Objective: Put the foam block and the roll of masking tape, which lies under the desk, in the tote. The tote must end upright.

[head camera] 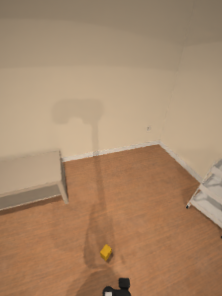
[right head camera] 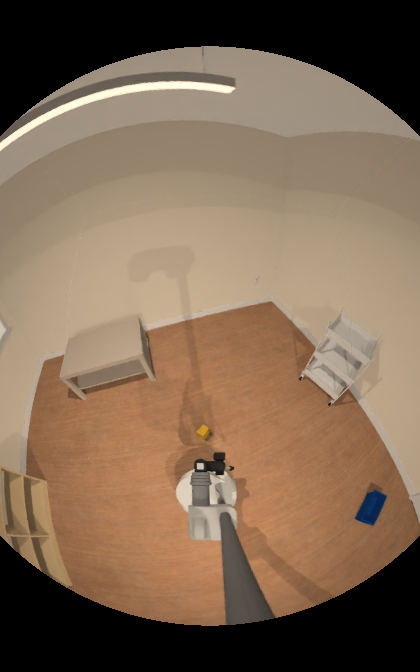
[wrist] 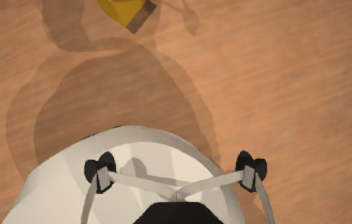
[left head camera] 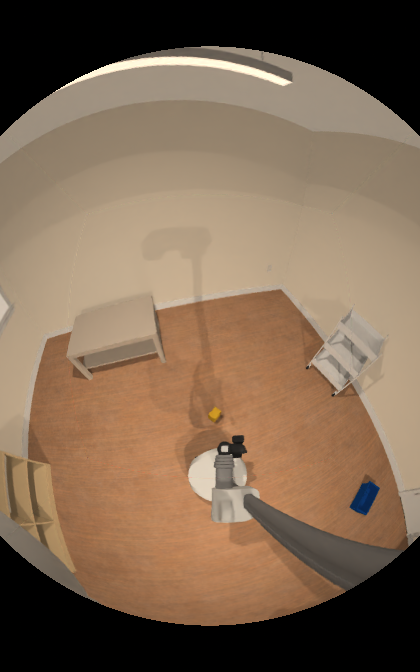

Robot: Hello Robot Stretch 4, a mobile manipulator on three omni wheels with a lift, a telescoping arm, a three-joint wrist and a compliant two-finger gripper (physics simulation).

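Frame: origin at the robot's base, x right, y ahead, z up, level; millimetres.
Where they show: gripper, fingertip midpoint: [wrist: 175, 165].
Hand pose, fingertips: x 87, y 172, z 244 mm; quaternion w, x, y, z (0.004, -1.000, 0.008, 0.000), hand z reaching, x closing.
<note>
After its pixels a point has its place.
The yellow foam block [head camera: 106, 252] @(z 101, x -22, y 482 mm) [left head camera: 215, 414] [right head camera: 203, 432] lies on the wooden floor just ahead of the robot's base. Part of it also shows at the top edge of the wrist view [wrist: 122, 11] @(z 37, x -21, y 455 mm). My gripper [wrist: 175, 165] @(z 244, x 87, y 172 mm) is open and empty, with its fingertips wide apart. It points down over the white base, with the block beyond the fingertips. The blue tote [left head camera: 365, 498] [right head camera: 371, 507] stands on the floor at the right, apart from the base, and looks upright. The roll of masking tape does not show in these views. In the head views the fingers are mostly hidden.
A beige table [head camera: 30, 172] @(z 422, x -907, y 1131 mm) [left head camera: 115, 322] [right head camera: 105, 350] stands by the wall at the far left. A white wheeled cart [left head camera: 357, 341] [right head camera: 349, 347] stands at the right wall. A wooden shelf unit [left head camera: 59, 542] [right head camera: 56, 555] is at the near left. The round white base [left head camera: 202, 475] [wrist: 150, 150] @(z 185, x 52, y 180 mm) lies below the gripper.
</note>
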